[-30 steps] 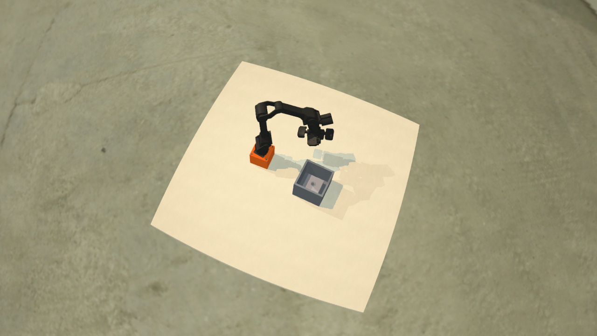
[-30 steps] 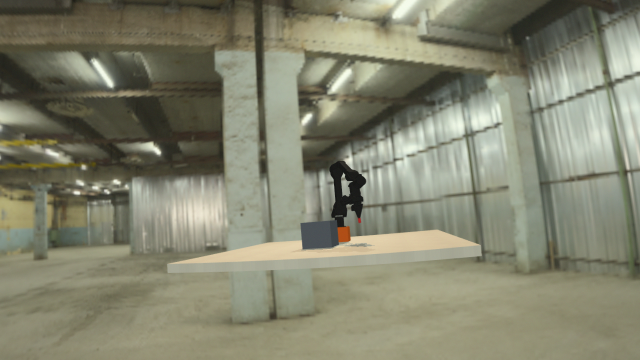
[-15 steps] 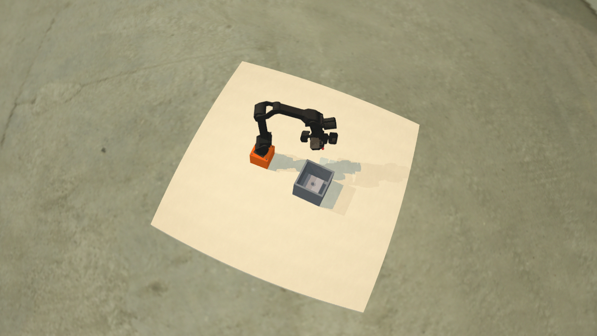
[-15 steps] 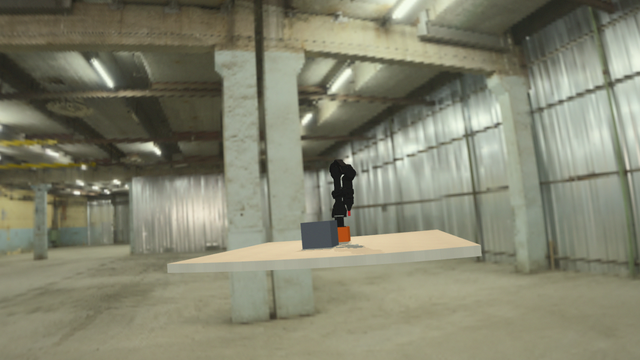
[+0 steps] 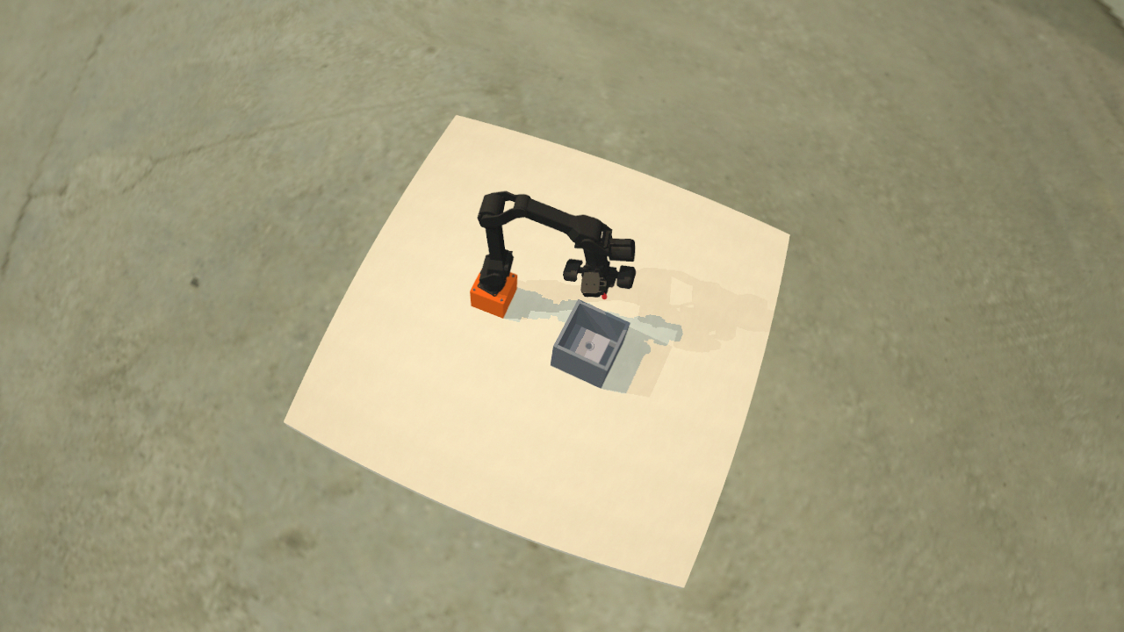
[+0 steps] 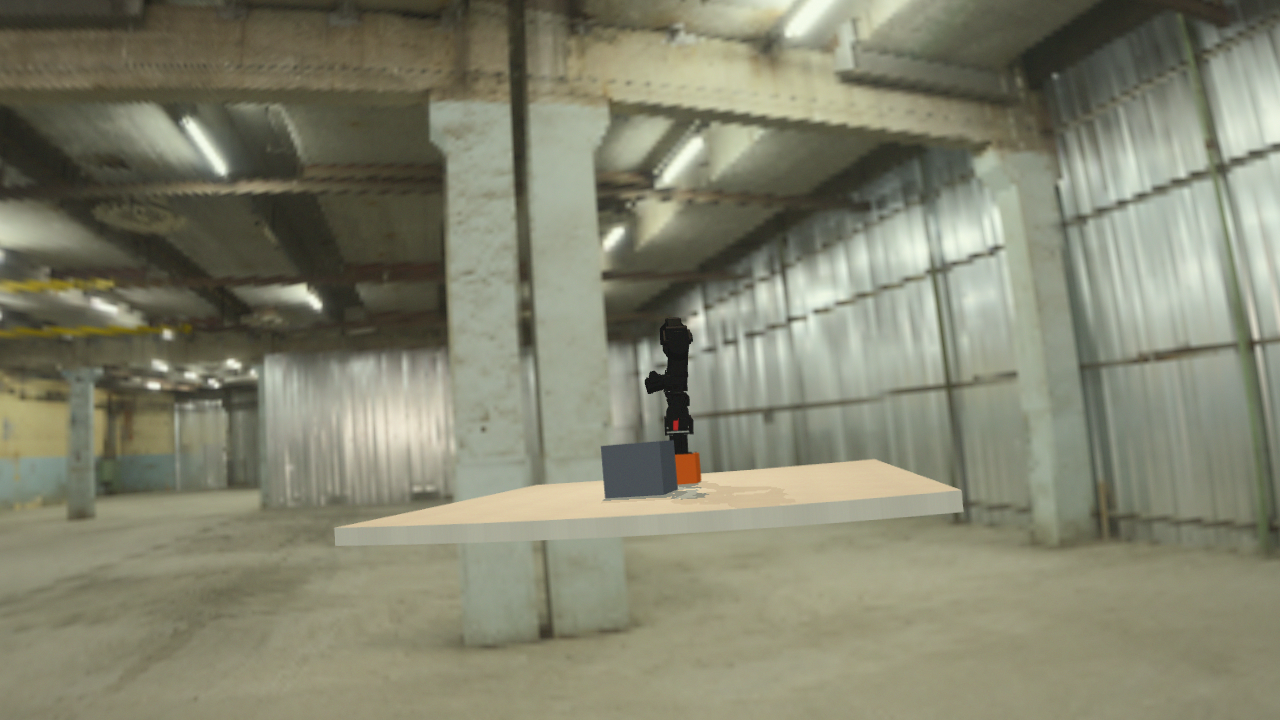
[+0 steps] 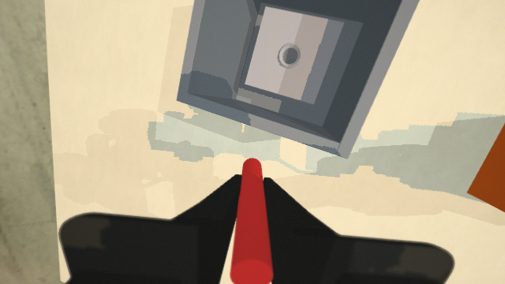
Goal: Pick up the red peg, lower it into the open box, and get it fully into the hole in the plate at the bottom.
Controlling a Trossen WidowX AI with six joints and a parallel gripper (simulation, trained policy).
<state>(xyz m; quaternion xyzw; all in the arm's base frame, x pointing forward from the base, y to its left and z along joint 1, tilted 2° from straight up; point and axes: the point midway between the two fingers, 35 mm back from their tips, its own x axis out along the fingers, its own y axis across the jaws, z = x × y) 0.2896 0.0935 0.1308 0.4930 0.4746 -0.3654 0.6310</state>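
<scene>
My gripper tip is now 3 cm short of the plate, 10 cm to the left of it and 14 cm above it. From my gripper tip the other things lie so: red peg 2 cm above.
</scene>
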